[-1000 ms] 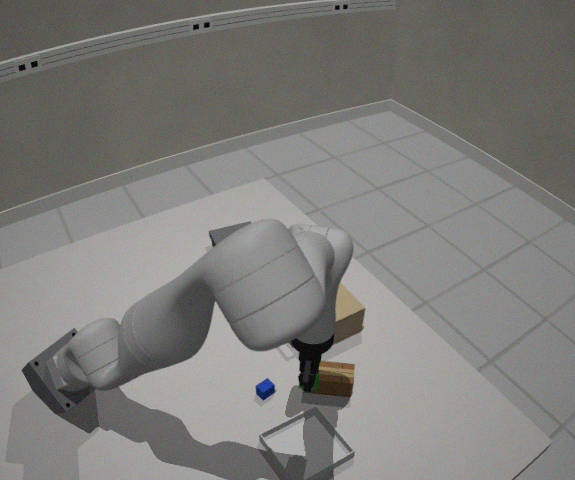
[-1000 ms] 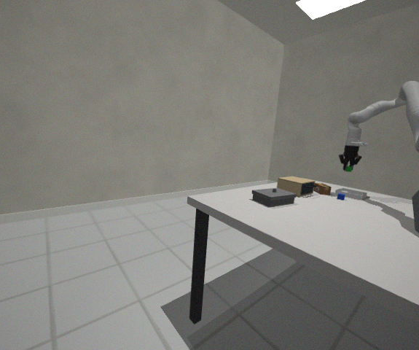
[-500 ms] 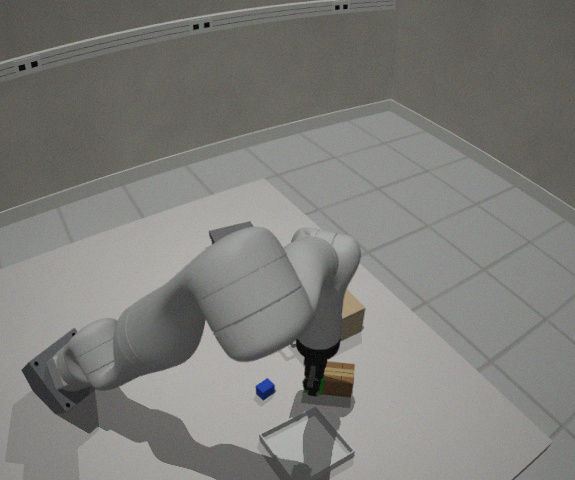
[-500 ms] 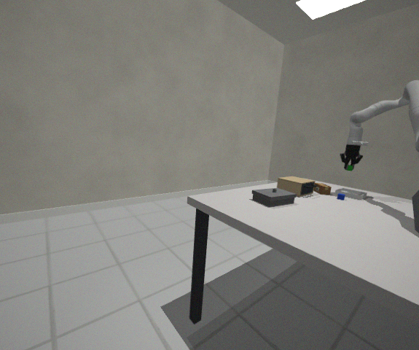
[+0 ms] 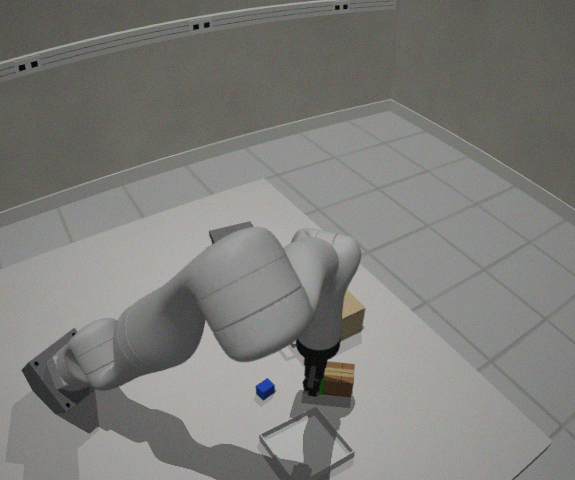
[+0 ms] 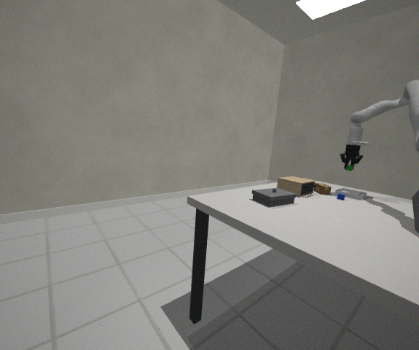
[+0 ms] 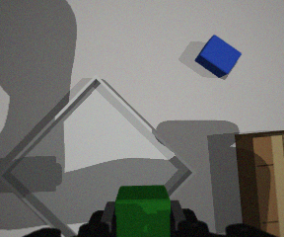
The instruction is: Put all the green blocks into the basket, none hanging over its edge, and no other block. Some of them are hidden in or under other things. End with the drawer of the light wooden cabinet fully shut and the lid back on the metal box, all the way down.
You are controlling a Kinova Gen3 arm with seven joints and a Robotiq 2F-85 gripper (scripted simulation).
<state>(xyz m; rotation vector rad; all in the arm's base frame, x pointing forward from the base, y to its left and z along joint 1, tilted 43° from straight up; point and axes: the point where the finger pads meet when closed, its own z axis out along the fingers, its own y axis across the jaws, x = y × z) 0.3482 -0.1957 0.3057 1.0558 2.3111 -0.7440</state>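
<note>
Right now my hand is 4 cm past the grey basket, 3 cm to the left of it and 18 cm above it. From my hand the other things lie so: blue block (15 cm to the left, 17 cm below); then red block (14 cm ahead, 5 cm to the left, 17 cm below); then darker brown wooden box (12 cm ahead, 7 cm to the left, 15 cm below).
</note>
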